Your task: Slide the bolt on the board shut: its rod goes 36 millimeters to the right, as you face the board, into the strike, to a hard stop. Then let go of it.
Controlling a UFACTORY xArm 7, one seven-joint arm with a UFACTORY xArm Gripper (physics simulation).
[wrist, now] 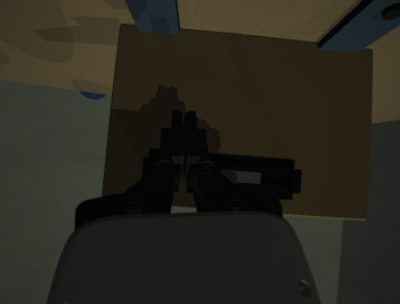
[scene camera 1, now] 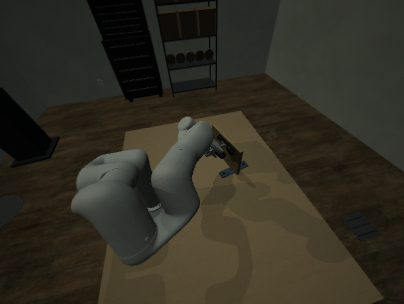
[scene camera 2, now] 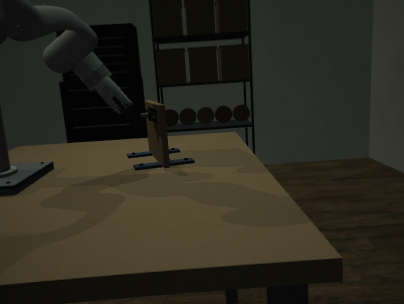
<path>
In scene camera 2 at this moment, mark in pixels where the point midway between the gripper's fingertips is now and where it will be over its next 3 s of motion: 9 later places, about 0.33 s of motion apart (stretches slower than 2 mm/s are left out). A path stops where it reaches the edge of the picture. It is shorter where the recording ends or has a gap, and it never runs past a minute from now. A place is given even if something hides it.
The gripper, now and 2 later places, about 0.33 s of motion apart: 142, 129; 126, 116; 128, 113
</path>
